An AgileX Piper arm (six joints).
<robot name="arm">
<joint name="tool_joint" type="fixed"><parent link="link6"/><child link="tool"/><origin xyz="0 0 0"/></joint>
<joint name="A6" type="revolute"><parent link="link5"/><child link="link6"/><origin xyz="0 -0.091 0" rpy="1.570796 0 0"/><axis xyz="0 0 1"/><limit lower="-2.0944" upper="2.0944"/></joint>
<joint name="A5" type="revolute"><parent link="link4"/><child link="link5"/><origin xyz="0 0 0" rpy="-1.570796 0 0"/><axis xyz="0 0 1"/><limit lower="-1.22" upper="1.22"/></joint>
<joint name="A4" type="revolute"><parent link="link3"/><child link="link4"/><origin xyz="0.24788 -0.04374 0" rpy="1.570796 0 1.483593"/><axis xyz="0 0 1"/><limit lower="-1.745" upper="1.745"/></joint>
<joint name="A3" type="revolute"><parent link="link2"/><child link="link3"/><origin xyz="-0.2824 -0.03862 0"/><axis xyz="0 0 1"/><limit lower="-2.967" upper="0"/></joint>
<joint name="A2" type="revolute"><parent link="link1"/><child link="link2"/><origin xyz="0 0 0" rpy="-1.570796 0 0"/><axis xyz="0 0 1"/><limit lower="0" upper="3.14"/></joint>
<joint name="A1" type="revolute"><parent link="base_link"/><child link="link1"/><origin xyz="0 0 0.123"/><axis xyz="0 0 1"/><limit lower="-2.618" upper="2.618"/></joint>
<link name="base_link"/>
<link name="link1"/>
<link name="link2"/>
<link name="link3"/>
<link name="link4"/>
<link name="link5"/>
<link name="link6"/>
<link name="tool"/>
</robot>
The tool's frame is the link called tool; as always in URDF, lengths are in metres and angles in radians.
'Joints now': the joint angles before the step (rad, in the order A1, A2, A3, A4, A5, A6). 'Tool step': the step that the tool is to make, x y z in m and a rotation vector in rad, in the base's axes. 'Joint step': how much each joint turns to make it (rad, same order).
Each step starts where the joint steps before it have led.
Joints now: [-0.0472, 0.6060, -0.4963, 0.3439, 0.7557, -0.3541]
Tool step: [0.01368, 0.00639, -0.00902, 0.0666, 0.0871, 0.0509]
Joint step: [0.0001, 0.0979, 0.0000, 0.1148, 0.0144, -0.0777]
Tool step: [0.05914, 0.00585, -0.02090, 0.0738, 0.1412, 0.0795]
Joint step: [-0.0001, 0.3433, -0.0715, 0.2060, -0.0577, -0.2181]
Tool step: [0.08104, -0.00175, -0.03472, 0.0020, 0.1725, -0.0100]
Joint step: [0.0130, 0.4115, -0.2000, 0.0146, -0.0446, -0.0105]
